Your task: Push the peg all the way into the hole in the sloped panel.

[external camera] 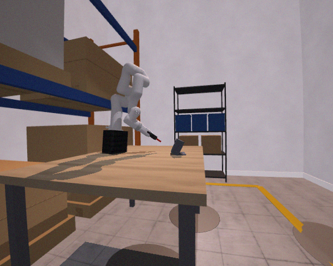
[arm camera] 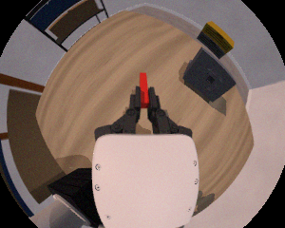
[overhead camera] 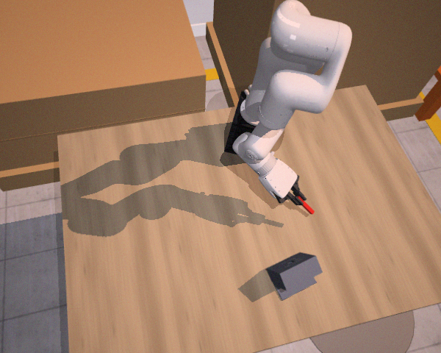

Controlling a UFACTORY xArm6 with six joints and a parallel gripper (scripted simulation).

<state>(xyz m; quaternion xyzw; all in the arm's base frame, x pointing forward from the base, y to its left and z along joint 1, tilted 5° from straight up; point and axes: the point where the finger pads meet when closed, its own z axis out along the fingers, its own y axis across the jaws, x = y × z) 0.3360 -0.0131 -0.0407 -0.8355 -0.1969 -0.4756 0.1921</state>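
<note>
My hand is 2 cm to the right of the red peg, 2 cm short of it and 2 cm above it.
</note>
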